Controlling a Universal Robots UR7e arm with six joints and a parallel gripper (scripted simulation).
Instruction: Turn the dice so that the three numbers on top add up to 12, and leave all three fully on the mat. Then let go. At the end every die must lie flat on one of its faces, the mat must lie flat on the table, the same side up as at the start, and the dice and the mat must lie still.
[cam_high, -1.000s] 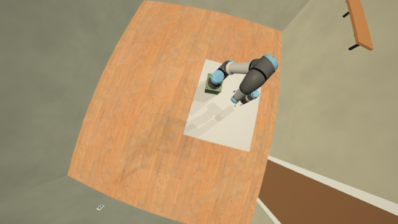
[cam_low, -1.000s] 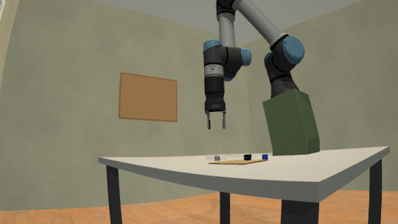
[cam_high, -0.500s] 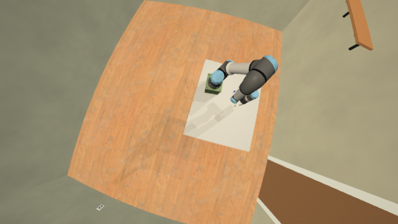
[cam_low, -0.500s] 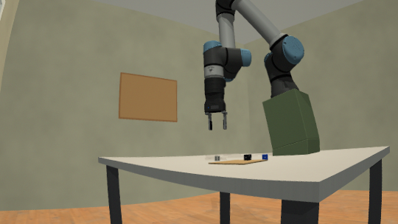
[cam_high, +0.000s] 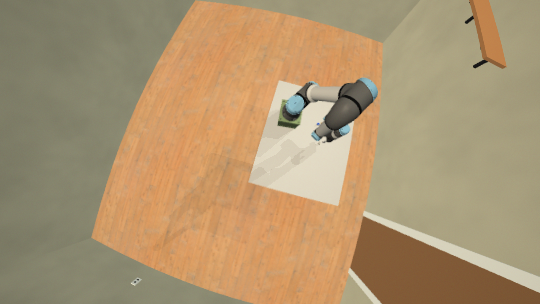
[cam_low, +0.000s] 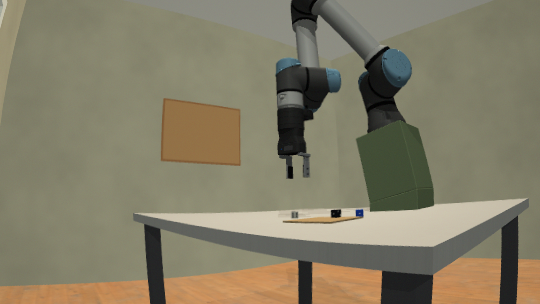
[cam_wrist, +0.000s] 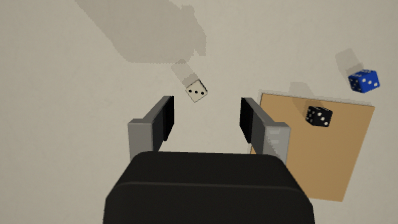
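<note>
Right now my hand is 1 cm short of the white die, 1 cm to the left of it and 12 cm above it. Also, from my hand: blue die (8 cm behind, 17 cm to the left, 12 cm below); black die (2 cm behind, 14 cm to the left, 12 cm below); tan mat (3 cm ahead, 16 cm to the left, 13 cm below).
</note>
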